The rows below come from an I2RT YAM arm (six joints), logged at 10 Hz.
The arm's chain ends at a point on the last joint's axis. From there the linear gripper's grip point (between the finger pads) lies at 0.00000 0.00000 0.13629 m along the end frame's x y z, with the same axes.
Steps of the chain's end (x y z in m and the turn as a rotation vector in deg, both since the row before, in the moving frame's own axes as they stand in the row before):
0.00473 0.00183 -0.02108 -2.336 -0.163 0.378
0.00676 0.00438 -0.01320 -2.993 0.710 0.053
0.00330 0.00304 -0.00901 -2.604 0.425 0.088
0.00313 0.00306 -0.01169 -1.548 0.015 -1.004
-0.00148 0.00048 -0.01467 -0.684 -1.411 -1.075
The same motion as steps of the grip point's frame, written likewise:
0.00432 0.00738 -0.02119 -2.336 -0.163 0.378
0.00844 0.01150 -0.01340 -2.993 0.710 0.053
0.00431 0.00923 -0.00915 -2.604 0.425 0.088
0.00320 0.00674 -0.01174 -1.548 0.015 -1.004
-0.00482 0.00214 -0.01472 -0.684 -1.411 -1.075

